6 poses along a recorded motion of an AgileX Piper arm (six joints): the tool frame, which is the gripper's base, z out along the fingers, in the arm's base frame.
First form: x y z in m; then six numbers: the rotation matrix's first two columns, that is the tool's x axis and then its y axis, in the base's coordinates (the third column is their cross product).
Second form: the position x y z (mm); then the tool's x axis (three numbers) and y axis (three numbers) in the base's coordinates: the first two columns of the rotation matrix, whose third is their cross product. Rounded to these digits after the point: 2 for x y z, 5 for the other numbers.
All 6 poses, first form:
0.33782, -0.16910, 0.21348, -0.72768, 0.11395, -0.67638, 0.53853, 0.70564, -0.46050
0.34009, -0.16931, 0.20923, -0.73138, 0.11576, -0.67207, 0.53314, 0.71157, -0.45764
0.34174, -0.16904, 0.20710, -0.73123, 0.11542, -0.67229, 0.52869, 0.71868, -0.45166
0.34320, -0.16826, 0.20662, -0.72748, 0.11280, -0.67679, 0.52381, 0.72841, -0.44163
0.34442, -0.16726, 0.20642, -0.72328, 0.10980, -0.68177, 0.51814, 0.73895, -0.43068
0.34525, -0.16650, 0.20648, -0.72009, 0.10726, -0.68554, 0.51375, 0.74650, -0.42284
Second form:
337.82, -169.10, 213.48, -0.72768, 0.11395, -0.67638, 0.53853, 0.70564, -0.46050
340.09, -169.31, 209.23, -0.73138, 0.11576, -0.67207, 0.53314, 0.71157, -0.45764
341.74, -169.04, 207.10, -0.73123, 0.11542, -0.67229, 0.52869, 0.71868, -0.45166
343.20, -168.26, 206.62, -0.72748, 0.11280, -0.67679, 0.52381, 0.72841, -0.44163
344.42, -167.26, 206.42, -0.72328, 0.10980, -0.68177, 0.51814, 0.73895, -0.43068
345.25, -166.50, 206.48, -0.72009, 0.10726, -0.68554, 0.51375, 0.74650, -0.42284

